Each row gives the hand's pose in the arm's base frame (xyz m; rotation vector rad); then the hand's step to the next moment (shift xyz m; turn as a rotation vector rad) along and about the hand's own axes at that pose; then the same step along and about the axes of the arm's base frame.
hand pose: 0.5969 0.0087 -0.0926 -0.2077 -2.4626 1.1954
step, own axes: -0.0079 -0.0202 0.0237 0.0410 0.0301 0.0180
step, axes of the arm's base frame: -0.0017 -0.0321 0.0003 -0.0459 0.0180 -0.0219
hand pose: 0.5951 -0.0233 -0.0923 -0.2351 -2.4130 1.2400
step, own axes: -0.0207 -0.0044 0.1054 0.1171 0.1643 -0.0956
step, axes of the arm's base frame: -0.0271 -0.0871 -0.0568 -0.0701 0.2060 -0.0499
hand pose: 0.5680 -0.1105 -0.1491 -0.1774 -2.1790 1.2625
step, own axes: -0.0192 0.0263 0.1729 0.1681 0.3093 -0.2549
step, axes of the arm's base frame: -0.0866 -0.1220 -0.0926 -0.0475 0.4226 -0.0896
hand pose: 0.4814 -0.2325 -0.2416 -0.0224 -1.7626 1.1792
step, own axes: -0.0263 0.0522 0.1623 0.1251 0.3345 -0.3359
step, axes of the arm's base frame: -0.1268 -0.0979 -0.0640 0.0215 0.4713 -0.1334
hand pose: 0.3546 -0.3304 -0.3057 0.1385 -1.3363 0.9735
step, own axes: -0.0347 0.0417 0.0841 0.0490 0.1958 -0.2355
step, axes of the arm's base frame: -0.0876 -0.0422 -0.0236 0.0437 0.2867 -0.1100
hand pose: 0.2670 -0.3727 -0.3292 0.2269 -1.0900 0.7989
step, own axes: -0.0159 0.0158 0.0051 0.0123 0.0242 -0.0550
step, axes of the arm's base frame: -0.0178 0.0010 -0.0145 0.0250 0.0522 -0.0204
